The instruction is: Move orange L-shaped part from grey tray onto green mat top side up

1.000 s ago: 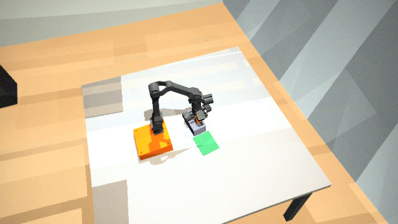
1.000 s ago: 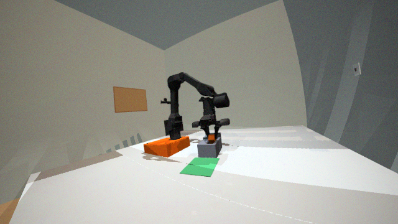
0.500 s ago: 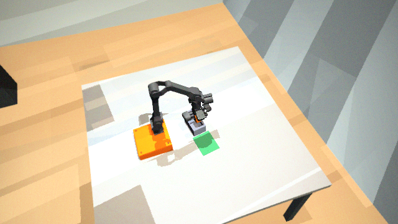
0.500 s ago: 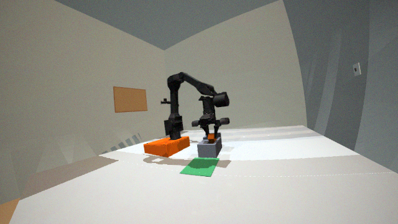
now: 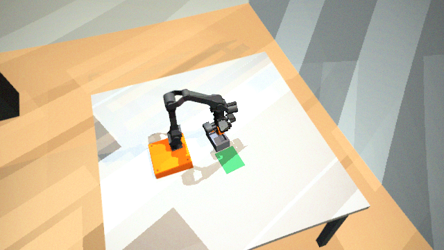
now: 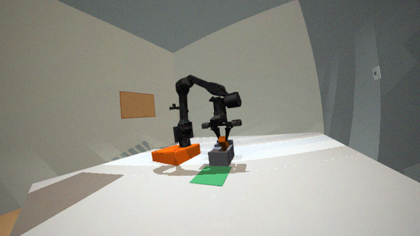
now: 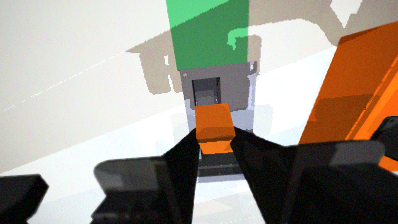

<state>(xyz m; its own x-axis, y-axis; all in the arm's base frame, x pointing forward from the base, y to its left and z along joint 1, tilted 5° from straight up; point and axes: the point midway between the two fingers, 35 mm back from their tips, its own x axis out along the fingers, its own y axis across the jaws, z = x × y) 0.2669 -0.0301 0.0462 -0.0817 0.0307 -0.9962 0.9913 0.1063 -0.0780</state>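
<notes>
Now: gripper tip 15 cm to the left of the green mat and 11 cm above it. Round my gripper tip: orange L-shaped part: 2 cm behind, 3 cm to the left, 3 cm below.
</notes>
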